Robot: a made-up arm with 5 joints. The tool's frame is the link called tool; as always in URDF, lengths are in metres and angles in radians. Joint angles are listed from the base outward. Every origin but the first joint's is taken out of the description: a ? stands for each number. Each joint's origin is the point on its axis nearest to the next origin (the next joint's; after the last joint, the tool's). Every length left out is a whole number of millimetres.
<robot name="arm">
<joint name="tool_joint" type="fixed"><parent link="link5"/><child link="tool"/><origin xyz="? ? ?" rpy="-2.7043 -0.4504 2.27"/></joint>
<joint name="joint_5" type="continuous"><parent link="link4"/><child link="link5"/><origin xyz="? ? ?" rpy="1.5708 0 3.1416"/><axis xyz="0 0 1"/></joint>
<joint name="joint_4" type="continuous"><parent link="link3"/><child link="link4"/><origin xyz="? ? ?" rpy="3.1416 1.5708 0"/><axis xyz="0 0 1"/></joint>
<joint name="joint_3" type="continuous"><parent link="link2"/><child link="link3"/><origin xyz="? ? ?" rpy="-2.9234 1.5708 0"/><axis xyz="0 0 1"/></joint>
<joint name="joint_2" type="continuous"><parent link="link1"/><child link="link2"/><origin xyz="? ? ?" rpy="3.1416 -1.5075 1.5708"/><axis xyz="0 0 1"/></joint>
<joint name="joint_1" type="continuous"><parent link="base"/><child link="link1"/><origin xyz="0.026 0.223 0.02" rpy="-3.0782 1.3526 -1.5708"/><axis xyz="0 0 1"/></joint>
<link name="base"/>
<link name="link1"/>
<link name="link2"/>
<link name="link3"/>
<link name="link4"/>
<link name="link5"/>
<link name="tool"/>
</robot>
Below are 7 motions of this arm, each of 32 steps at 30 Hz.
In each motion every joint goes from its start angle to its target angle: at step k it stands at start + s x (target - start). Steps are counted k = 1, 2, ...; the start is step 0. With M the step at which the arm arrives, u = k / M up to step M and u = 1 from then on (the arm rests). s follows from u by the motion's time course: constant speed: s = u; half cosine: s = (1 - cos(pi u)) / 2; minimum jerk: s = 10 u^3 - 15 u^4 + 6 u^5.
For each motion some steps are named. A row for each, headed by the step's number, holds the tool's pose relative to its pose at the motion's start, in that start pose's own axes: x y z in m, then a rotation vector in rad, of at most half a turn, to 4 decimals.
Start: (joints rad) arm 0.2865 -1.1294 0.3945 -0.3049 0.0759
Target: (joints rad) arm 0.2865 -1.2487 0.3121 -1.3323 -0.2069
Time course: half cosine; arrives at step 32
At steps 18, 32:
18: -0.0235 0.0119 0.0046 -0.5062 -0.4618 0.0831
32: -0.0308 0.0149 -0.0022 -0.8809 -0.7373 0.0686

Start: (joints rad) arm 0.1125 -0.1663 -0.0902 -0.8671 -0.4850
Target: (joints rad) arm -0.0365 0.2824 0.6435 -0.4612 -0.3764
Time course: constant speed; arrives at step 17
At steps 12, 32:
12: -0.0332 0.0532 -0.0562 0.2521 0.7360 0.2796
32: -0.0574 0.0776 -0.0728 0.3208 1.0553 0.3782

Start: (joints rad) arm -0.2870 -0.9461 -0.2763 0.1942 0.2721
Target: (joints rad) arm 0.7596 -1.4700 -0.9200 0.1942 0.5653
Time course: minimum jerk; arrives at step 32
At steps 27, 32:
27: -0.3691 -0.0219 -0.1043 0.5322 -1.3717 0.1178
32: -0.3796 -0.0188 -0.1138 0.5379 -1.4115 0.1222

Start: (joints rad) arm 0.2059 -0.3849 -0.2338 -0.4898 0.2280
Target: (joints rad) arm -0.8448 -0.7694 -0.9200 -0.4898 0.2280
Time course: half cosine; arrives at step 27
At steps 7, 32:
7: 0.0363 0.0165 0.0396 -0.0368 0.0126 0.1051
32: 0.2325 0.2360 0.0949 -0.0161 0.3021 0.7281

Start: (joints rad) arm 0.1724 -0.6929 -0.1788 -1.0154 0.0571
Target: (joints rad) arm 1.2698 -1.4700 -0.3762 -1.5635 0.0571
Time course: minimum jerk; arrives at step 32
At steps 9, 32:
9: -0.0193 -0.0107 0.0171 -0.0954 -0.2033 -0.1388
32: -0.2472 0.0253 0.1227 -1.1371 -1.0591 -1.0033

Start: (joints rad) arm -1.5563 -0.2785 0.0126 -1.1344 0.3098
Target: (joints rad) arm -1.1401 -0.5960 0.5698 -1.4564 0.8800
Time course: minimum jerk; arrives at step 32
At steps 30, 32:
30: -0.0395 -0.0263 -0.0102 -0.2948 -0.6627 -0.3723
32: -0.0396 -0.0264 -0.0103 -0.2954 -0.6641 -0.3729

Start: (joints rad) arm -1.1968 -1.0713 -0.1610 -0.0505 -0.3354
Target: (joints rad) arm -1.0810 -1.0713 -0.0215 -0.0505 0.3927
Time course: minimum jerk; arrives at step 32
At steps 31, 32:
31: -0.0386 0.0007 -0.0240 0.2805 -0.2661 -0.7454
32: -0.0386 0.0007 -0.0240 0.2806 -0.2661 -0.7456

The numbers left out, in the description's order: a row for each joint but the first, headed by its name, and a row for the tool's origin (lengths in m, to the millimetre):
tool: -0.003 -0.001 0
joint_5: 0.02 -0.054 0
joint_4: -0.032 -0.069 0
joint_3: 0.319 0.077 0
joint_2: -0.036 -0.247 0

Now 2 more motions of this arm.
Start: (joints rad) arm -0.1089 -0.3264 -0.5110 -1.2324 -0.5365
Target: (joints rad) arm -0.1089 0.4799 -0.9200 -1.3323 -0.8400
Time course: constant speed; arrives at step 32
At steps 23, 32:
23: -0.0965 0.1259 -0.0066 0.4075 0.2538 -0.1016
32: -0.1306 0.1722 0.0140 0.5553 0.3698 -0.1545

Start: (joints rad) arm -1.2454 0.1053 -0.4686 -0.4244 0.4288
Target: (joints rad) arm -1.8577 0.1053 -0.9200 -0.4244 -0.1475
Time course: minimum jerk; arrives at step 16
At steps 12, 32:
12: 0.0258 0.0720 0.1001 -0.3033 0.3336 0.4148
32: 0.0306 0.0831 0.1086 -0.3341 0.3748 0.4615

